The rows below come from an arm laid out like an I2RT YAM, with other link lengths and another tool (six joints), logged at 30 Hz.
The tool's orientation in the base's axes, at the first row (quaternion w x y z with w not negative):
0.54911 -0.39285 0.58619 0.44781
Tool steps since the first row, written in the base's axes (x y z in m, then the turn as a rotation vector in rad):
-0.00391 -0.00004 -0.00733 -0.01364 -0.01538 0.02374
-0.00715 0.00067 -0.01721 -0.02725 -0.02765 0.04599
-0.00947 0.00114 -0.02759 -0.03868 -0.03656 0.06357
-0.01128 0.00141 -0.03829 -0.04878 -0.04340 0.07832
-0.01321 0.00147 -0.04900 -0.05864 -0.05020 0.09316
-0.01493 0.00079 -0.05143 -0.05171 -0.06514 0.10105
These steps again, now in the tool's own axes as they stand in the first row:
0.00764 0.00303 -0.00121 -0.02291 0.01075 -0.01859
0.01779 0.00539 -0.00152 -0.04425 0.02223 -0.03421
0.02834 0.00677 -0.00179 -0.06102 0.03217 -0.04600
0.03916 0.00757 -0.00210 -0.07502 0.04119 -0.05543
0.05000 0.00842 -0.00265 -0.08914 0.04999 -0.06475
0.05255 0.00964 -0.00381 -0.09807 0.03979 -0.07698

